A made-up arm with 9 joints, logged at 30 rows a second.
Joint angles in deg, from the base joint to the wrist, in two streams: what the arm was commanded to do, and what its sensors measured. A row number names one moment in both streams.
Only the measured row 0 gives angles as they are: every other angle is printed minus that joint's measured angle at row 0.
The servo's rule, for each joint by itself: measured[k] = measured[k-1] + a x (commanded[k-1-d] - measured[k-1]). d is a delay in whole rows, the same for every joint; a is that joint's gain. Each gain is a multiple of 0.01, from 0.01 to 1. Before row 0 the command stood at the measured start. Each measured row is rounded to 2 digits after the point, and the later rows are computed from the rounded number. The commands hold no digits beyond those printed.
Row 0, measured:
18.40, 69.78, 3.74, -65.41, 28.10, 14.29, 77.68, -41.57, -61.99
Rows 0 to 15, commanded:
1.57, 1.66, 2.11, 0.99, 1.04, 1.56, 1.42, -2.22, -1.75
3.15, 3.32, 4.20, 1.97, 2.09, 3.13, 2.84, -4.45, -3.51
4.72, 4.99, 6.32, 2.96, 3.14, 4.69, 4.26, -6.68, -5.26
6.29, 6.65, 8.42, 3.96, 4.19, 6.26, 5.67, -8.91, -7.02
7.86, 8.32, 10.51, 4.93, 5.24, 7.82, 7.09, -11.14, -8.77
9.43, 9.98, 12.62, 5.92, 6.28, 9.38, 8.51, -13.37, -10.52
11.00, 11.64, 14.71, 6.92, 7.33, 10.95, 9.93, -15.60, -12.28
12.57, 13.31, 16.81, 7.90, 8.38, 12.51, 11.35, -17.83, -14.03
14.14, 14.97, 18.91, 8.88, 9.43, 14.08, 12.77, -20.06, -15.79
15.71, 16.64, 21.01, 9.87, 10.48, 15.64, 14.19, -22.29, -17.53
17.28, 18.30, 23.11, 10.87, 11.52, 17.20, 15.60, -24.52, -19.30
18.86, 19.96, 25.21, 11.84, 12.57, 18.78, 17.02, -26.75, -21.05
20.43, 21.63, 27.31, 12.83, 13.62, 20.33, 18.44, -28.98, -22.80
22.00, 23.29, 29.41, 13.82, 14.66, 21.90, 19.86, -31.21, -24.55
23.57, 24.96, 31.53, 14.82, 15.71, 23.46, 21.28, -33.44, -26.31
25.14, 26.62, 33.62, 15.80, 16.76, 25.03, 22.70, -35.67, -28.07
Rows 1 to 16, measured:
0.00, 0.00, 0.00, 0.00, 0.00, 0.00, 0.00, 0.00, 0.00
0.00, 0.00, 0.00, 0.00, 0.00, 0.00, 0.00, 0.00, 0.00
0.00, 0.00, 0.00, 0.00, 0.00, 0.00, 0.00, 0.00, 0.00
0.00, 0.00, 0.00, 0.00, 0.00, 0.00, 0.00, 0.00, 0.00
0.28, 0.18, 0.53, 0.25, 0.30, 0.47, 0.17, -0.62, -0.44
0.80, 0.53, 1.45, 0.68, 0.82, 1.27, 0.49, -1.69, -1.21
1.51, 1.02, 2.67, 1.25, 1.49, 2.30, 0.94, -3.09, -2.22
2.37, 1.64, 4.11, 1.93, 2.27, 3.49, 1.51, -4.72, -3.42
3.36, 2.37, 5.71, 2.68, 3.13, 4.79, 2.18, -6.52, -4.76
4.45, 3.21, 7.44, 3.49, 4.04, 6.17, 2.94, -8.44, -6.20
5.63, 4.14, 9.26, 4.35, 4.99, 7.60, 3.78, -10.44, -7.72
6.88, 5.15, 11.15, 5.24, 5.97, 9.07, 4.69, -12.51, -9.30
8.19, 6.23, 13.09, 6.15, 6.97, 10.57, 5.66, -14.62, -10.92
9.54, 7.38, 15.07, 7.08, 7.99, 12.09, 6.68, -16.77, -12.57
10.93, 8.58, 17.08, 8.03, 9.01, 13.62, 7.75, -18.94, -14.25
12.36, 9.83, 19.11, 8.98, 10.04, 15.17, 8.86, -21.13, -15.95
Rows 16 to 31, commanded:
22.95, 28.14, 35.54, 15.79, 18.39, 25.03, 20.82, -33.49, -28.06
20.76, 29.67, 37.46, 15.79, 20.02, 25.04, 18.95, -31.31, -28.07
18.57, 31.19, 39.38, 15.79, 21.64, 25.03, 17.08, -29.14, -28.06
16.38, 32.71, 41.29, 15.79, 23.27, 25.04, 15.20, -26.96, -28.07
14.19, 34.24, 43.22, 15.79, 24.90, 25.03, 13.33, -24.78, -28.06
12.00, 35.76, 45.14, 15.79, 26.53, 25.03, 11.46, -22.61, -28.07
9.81, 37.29, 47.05, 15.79, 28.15, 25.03, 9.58, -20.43, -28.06
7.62, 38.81, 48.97, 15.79, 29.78, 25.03, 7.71, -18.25, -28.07
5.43, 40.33, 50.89, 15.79, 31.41, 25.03, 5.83, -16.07, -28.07
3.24, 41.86, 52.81, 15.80, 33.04, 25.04, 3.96, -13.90, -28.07
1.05, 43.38, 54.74, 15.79, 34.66, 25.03, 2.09, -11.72, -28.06
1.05, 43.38, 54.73, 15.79, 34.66, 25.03, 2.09, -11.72, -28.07
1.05, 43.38, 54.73, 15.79, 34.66, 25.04, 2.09, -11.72, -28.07
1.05, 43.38, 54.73, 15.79, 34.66, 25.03, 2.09, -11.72, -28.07
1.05, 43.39, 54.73, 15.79, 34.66, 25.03, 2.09, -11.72, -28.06
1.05, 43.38, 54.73, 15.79, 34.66, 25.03, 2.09, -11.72, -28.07
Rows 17 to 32, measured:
13.81, 11.13, 21.16, 9.94, 11.08, 16.72, 10.01, -23.33, -17.66
15.28, 12.47, 23.22, 10.91, 12.12, 18.27, 11.19, -25.54, -19.38
16.77, 13.84, 25.30, 11.89, 13.16, 19.83, 12.40, -27.75, -21.11
18.28, 15.25, 27.38, 12.87, 14.20, 21.39, 13.64, -29.97, -22.85
19.12, 16.67, 29.42, 13.60, 15.42, 22.48, 14.50, -30.96, -24.15
19.42, 18.10, 31.43, 14.15, 16.75, 23.25, 15.03, -31.06, -25.13
19.27, 19.54, 33.42, 14.56, 18.17, 23.78, 15.28, -30.52, -25.86
18.75, 20.99, 35.39, 14.87, 19.65, 24.16, 15.27, -29.52, -26.41
17.93, 22.45, 37.35, 15.10, 21.17, 24.42, 15.04, -28.19, -26.82
16.86, 23.91, 39.30, 15.27, 22.72, 24.60, 14.61, -26.63, -27.13
15.59, 25.38, 41.24, 15.40, 24.29, 24.73, 14.01, -24.89, -27.36
14.16, 26.86, 43.17, 15.50, 25.88, 24.82, 13.25, -23.03, -27.54
12.59, 28.34, 45.10, 15.57, 27.48, 24.88, 12.36, -21.08, -27.67
10.91, 29.83, 47.03, 15.63, 29.09, 24.93, 11.35, -19.07, -27.77
9.14, 31.32, 48.96, 15.67, 30.71, 24.96, 10.24, -17.01, -27.84
7.68, 32.65, 50.40, 15.70, 31.86, 24.98, 9.26, -15.53, -27.90

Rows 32 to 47, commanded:
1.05, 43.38, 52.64, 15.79, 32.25, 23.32, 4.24, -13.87, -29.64
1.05, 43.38, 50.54, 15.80, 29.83, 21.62, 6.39, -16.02, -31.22
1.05, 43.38, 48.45, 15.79, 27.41, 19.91, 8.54, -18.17, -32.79
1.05, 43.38, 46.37, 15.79, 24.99, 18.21, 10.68, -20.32, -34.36
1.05, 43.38, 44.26, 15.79, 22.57, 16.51, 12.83, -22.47, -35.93
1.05, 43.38, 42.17, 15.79, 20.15, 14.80, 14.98, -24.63, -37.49
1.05, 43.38, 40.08, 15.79, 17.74, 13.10, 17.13, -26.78, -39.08
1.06, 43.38, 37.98, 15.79, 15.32, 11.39, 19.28, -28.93, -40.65
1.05, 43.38, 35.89, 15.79, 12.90, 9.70, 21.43, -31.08, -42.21
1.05, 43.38, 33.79, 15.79, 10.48, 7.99, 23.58, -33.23, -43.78
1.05, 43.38, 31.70, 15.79, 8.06, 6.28, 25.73, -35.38, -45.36
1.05, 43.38, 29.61, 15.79, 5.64, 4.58, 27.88, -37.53, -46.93
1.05, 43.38, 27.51, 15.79, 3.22, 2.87, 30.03, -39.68, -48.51
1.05, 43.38, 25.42, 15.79, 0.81, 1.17, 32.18, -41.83, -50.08
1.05, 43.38, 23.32, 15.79, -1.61, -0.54, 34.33, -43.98, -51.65
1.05, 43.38, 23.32, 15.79, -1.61, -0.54, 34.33, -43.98, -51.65
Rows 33 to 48, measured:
6.49, 33.83, 51.48, 15.72, 32.67, 25.00, 8.40, -14.46, -27.94
5.51, 34.88, 52.29, 15.74, 33.25, 25.01, 7.64, -13.69, -27.97
4.71, 35.82, 52.90, 15.75, 33.66, 25.02, 6.97, -13.14, -27.99
4.05, 36.65, 53.36, 15.76, 33.95, 25.02, 6.38, -12.74, -28.01
3.51, 37.39, 53.18, 15.77, 33.46, 24.51, 6.12, -13.06, -28.42
3.07, 38.05, 52.52, 15.78, 32.41, 23.64, 6.15, -13.89, -29.12
2.71, 38.64, 51.50, 15.78, 30.96, 22.52, 6.44, -15.09, -30.04
2.41, 39.16, 50.22, 15.78, 29.23, 21.23, 6.95, -16.55, -31.12
2.17, 39.62, 48.73, 15.78, 27.30, 19.81, 7.66, -18.21, -32.32
1.97, 40.03, 47.09, 15.78, 25.23, 18.31, 8.54, -20.01, -33.61
1.80, 40.40, 45.34, 15.78, 23.06, 16.75, 9.57, -21.91, -34.98
1.67, 40.73, 43.50, 15.78, 20.82, 15.14, 10.74, -23.88, -36.40
1.56, 41.02, 41.60, 15.78, 18.52, 13.51, 12.02, -25.90, -37.85
1.47, 41.28, 39.65, 15.78, 16.19, 11.85, 13.41, -27.95, -39.33
1.39, 41.51, 37.66, 15.78, 13.83, 10.18, 14.89, -30.03, -40.84
1.33, 41.72, 35.65, 15.78, 11.45, 8.50, 16.45, -32.13, -42.36

